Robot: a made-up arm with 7 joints. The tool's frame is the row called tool.
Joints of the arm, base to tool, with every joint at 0 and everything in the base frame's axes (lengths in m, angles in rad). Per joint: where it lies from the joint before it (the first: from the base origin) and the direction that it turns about. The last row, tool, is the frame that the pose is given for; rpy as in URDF.
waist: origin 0.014 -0.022 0.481 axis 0 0.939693 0.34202
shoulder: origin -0.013 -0.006 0.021 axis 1 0 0
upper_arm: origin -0.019 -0.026 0.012 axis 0 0 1
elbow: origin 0.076 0.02 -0.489 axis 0 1 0
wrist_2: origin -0.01 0.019 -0.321 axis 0 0 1
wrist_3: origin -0.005 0.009 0.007 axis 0 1 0
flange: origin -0.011 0.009 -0.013 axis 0 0 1
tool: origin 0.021 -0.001 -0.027 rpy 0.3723 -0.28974 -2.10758
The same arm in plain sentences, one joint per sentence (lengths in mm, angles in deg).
The arm has seven revolute joints in a row. What follows holds with every joint at zero, and every direction is one of the base frame's.
Joint 1 is mounted 14 mm along +x and 22 mm along -y and 481 mm along +z from the base frame's origin and rotates about the direction (0, 0.9397, 0.342).
Joint 2 is mounted 13 mm along -x and 6 mm along -y and 21 mm along +z from joint 1 and rotates about +x.
Joint 3 is mounted 19 mm along -x and 26 mm along -y and 12 mm along +z from joint 2 and rotates about +z.
Joint 4 is mounted 76 mm along +x and 20 mm along +y and 489 mm along -z from joint 3 and rotates about +y.
Joint 5 is mounted 10 mm along -x and 19 mm along +y and 321 mm along -z from joint 4 and rotates about +z.
Joint 6 is mounted 5 mm along -x and 9 mm along +y and 7 mm along +z from joint 5 and rotates about +y.
Joint 7 is mounted 11 mm along -x and 9 mm along +y and 13 mm along -z from joint 6 and rotates about +z.
The tool frame, which is the frame that the pose is given for, is mounted 21 mm along +x and 1 mm along -y and 27 mm along -z from joint 7; its axes are the base frame's turned by roll 21.33, pitch -16.6 and yaw -120.76 deg (as in URDF: about the fixed x, then y, then z).

